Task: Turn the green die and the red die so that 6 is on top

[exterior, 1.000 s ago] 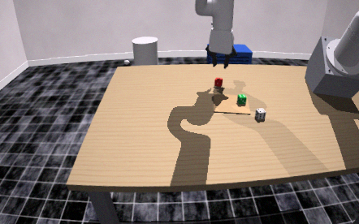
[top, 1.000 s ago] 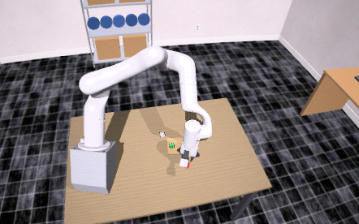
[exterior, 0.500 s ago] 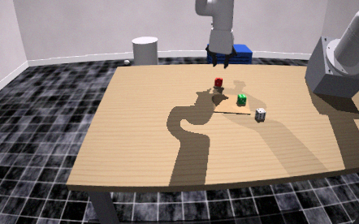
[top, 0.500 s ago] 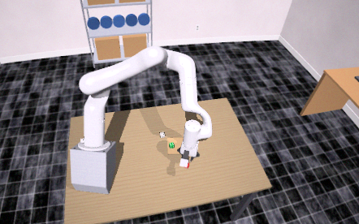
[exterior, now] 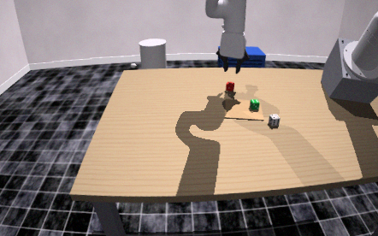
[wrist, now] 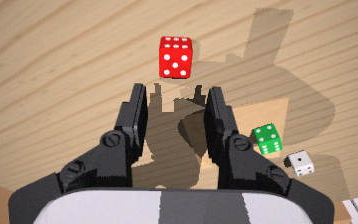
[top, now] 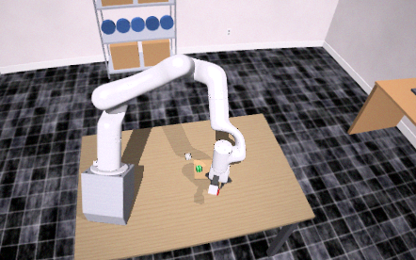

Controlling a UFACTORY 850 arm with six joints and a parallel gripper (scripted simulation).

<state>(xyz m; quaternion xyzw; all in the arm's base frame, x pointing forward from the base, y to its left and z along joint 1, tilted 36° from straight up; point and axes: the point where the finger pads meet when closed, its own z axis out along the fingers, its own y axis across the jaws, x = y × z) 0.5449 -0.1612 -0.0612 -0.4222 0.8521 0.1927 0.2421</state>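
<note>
My hand is 90 mm above the red die. The rest, counted from my hand: tan mat: 170 mm to the left, 100 mm below, 10 mm behind; then green die: 170 mm to the left, 80 mm below, 50 mm behind; then white die: 280 mm to the left, 90 mm below, 90 mm behind.
</note>
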